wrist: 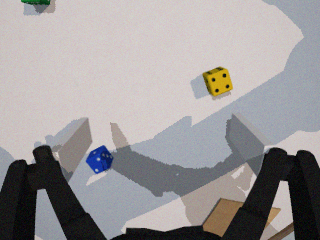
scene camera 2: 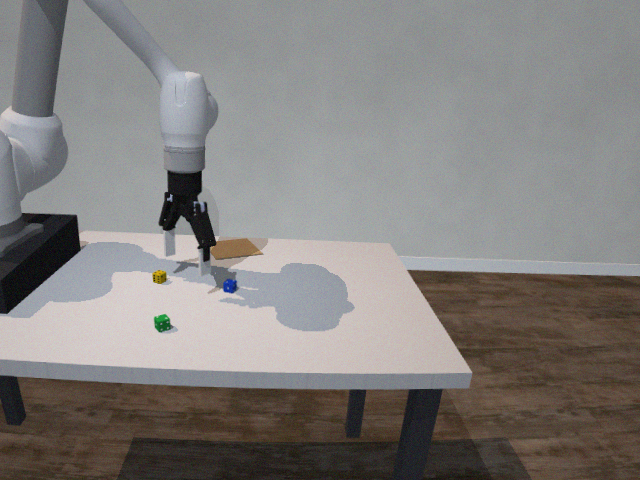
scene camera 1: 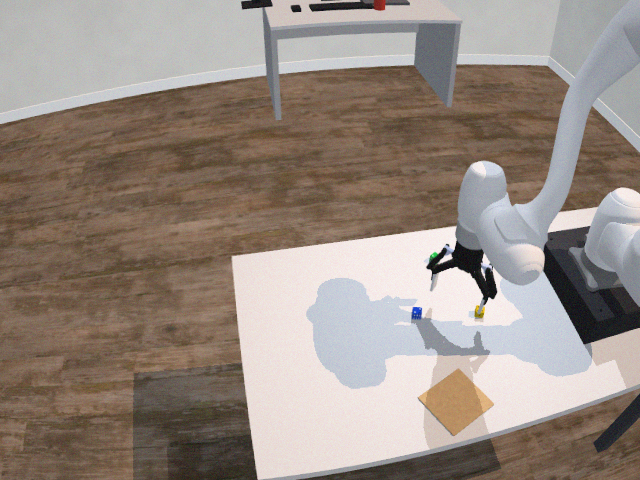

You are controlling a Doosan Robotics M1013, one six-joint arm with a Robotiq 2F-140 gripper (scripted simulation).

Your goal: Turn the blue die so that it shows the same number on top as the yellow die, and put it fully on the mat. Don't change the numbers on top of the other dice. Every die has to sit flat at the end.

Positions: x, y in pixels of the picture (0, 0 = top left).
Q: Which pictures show the tan mat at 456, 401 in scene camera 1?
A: The wrist view, scene camera 2 and scene camera 1: all of them.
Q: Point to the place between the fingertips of the gripper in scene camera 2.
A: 186, 264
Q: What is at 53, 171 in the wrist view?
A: The gripper.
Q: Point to a tan mat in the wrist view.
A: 222, 214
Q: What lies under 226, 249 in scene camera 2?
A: A tan mat.
